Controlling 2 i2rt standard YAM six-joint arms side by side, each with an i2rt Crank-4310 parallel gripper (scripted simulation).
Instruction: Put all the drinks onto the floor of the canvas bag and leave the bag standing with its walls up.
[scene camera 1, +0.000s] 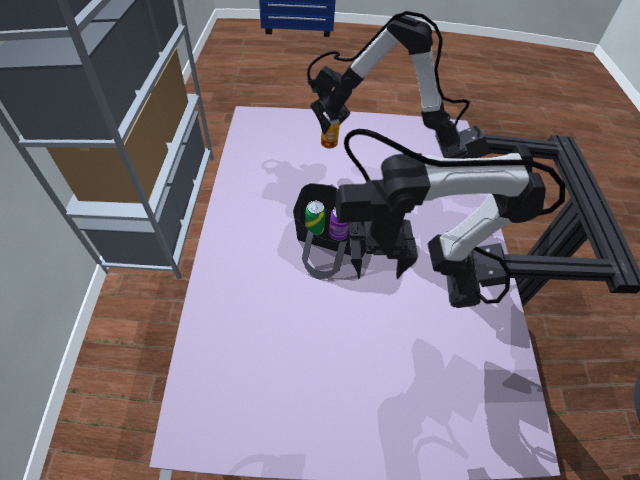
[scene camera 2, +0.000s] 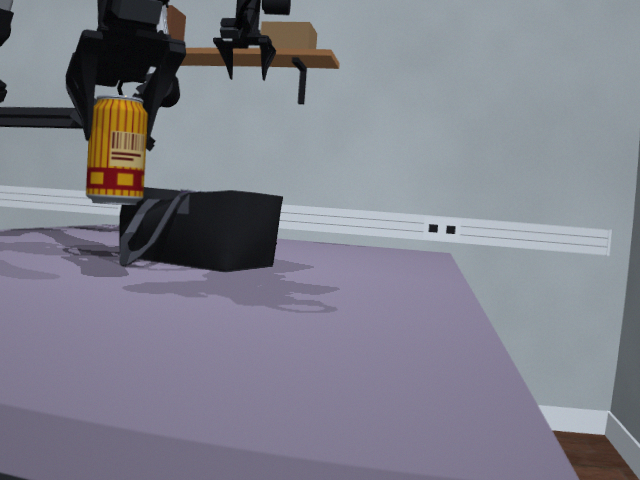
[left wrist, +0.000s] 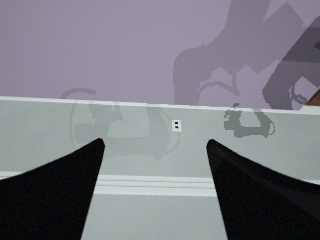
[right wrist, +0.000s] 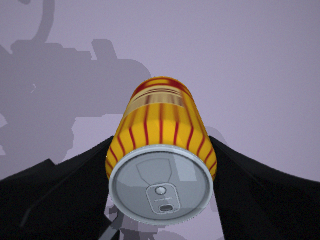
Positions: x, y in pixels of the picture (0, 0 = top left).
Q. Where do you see my right gripper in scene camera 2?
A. At 117, 141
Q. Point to my left gripper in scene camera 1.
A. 377, 277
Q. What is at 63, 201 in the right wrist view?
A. My right gripper.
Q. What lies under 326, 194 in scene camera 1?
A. A black canvas bag.
